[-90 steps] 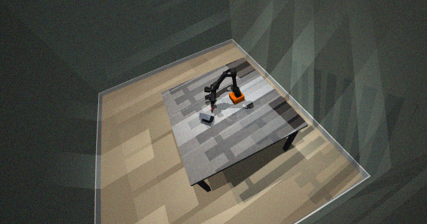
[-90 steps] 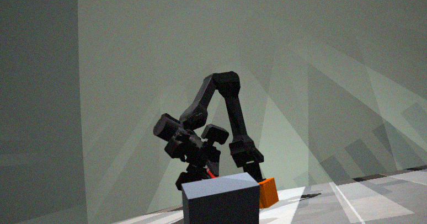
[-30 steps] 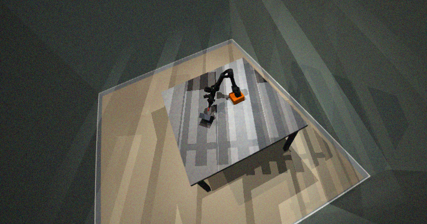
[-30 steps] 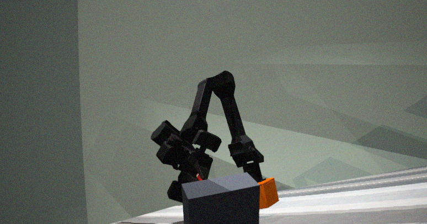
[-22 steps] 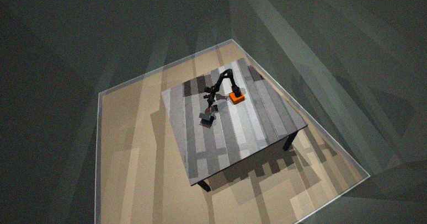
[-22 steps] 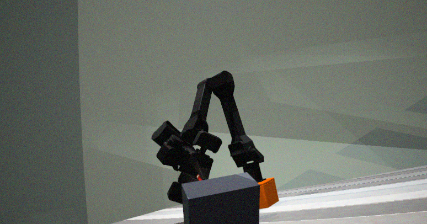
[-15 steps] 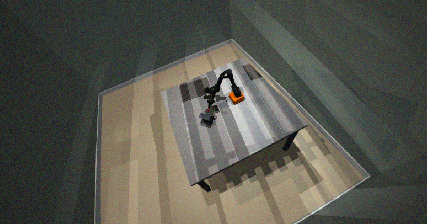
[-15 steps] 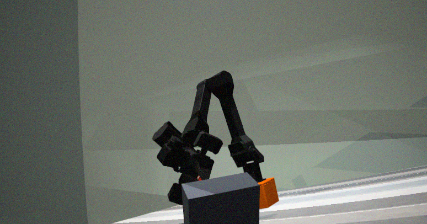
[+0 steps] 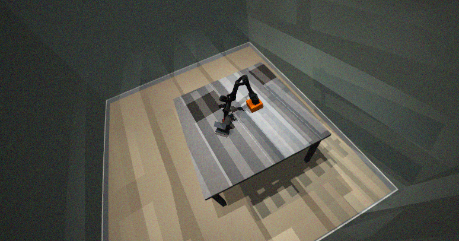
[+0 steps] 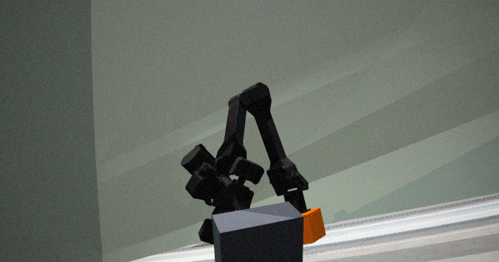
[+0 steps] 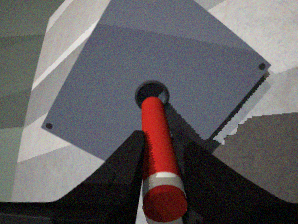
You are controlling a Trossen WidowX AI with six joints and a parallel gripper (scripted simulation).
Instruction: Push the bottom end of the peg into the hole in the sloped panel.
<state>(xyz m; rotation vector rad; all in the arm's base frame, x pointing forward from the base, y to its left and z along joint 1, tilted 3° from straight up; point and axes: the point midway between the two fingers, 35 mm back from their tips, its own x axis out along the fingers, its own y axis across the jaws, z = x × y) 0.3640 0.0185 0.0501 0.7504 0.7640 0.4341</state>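
My gripper tip is 5 cm short of the grey panel block, 5 cm to the right of it and 4 cm above it. The rest, counted from my gripper tip: round red peg 1 cm behind, 1 cm to the right, 1 cm above.
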